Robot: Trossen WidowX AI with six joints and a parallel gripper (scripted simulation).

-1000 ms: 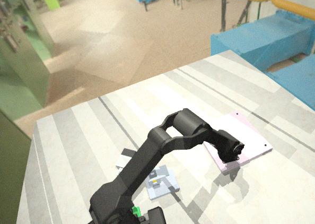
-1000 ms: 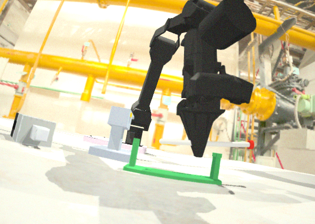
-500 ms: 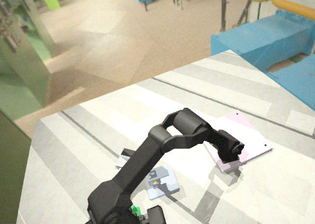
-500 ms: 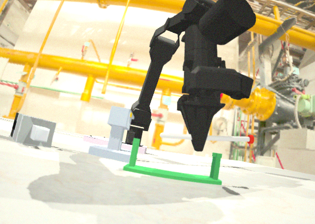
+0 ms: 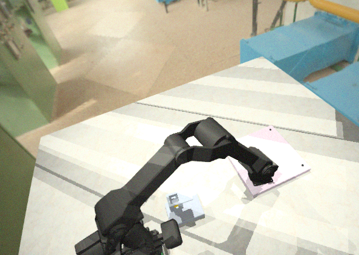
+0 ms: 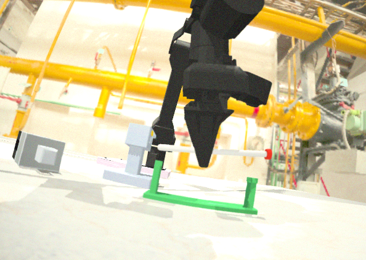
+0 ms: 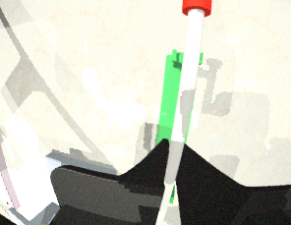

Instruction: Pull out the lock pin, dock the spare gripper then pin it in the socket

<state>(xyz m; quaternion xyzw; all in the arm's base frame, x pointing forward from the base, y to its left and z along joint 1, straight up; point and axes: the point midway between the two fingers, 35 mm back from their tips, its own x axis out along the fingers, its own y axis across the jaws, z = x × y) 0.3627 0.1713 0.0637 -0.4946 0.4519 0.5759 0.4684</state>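
Right now my gripper tip is 20 mm above the green cradle. The rest, counted from my gripper tip: spare gripper 40 mm ahead, 230 mm to the right, 30 mm below; grey mount 90 mm behind, 120 mm to the right.
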